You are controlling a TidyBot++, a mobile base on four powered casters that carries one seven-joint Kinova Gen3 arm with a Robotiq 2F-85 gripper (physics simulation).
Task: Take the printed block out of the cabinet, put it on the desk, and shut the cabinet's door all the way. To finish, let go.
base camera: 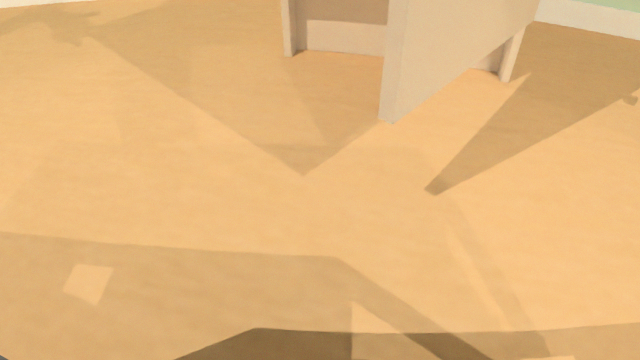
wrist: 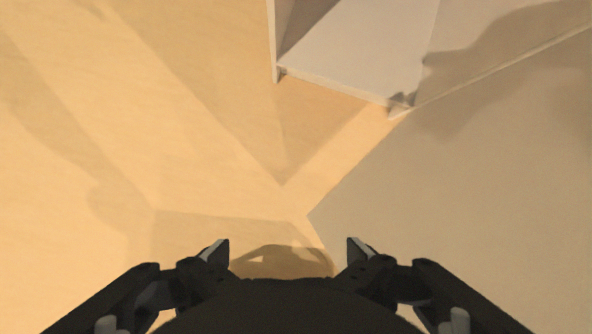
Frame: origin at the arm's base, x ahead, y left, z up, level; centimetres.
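Where they show: gripper, between the fingertips: (wrist: 288,251).
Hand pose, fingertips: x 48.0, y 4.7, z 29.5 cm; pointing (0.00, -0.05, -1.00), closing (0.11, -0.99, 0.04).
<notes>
After its pixels a point has its place.
The cabinet (base camera: 345,37) @(z -35.6, x 92.2, y -1.5 cm) (wrist: 357,55) @(z -22.9, x 96.0, y -15.7 cm) shows its lower part at the top of both views. Its door (base camera: 450,45) @(z -19.1, x 47.2, y -12.2 cm) (wrist: 465,185) @(z 21.9, x 54.5, y -16.0 cm) stands open, swung outward; in the wrist view it fills the right side, with a lower corner close ahead of the fingers. My gripper (wrist: 288,251) @(z 29.5, x 48.0, y 4.7 cm) is open and empty, above the floor at the door's free edge. The visible part of the cabinet's bottom panel has no block on it. The printed block and the desk do not show in either view.
The wooden floor (base camera: 200,200) @(z -39.6, x 42.3, y 18.5 cm) (wrist: 200,165) @(z -39.6, x 53.0, y 37.3 cm) lies around the cabinet with several shadows across it. A white baseboard (base camera: 590,22) @(z -36.8, x 128.6, y -88.6 cm) and a bit of green wall (base camera: 620,5) @(z -29.6, x 128.5, y -97.4 cm) show at the top right of the base camera view, behind the cabinet.
</notes>
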